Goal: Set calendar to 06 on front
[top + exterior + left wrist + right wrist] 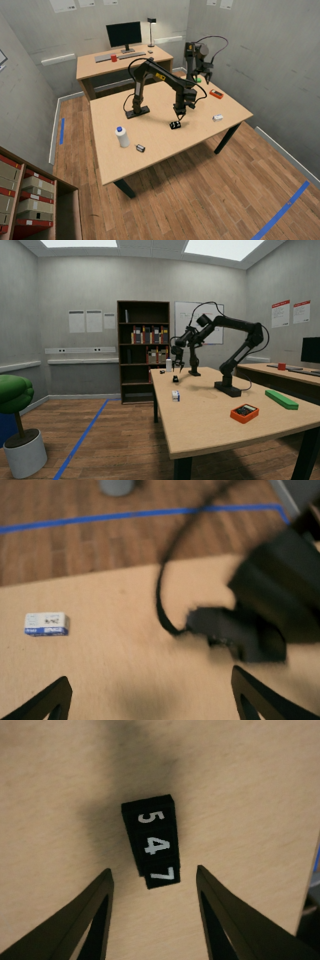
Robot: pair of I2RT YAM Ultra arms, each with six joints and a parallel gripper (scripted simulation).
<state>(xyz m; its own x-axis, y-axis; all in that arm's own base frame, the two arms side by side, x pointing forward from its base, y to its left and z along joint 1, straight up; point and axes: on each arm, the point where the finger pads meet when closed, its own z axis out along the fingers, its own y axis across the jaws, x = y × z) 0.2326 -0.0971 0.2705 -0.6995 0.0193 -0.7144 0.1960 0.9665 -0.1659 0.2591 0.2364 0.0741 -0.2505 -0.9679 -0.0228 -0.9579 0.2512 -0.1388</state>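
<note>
The black calendar tray lies 20 mm to the right of my right hand and 80 mm below it. From my right hand the other things lie so: orange meter 150 mm behind, 560 mm to the left, 70 mm below.
</note>
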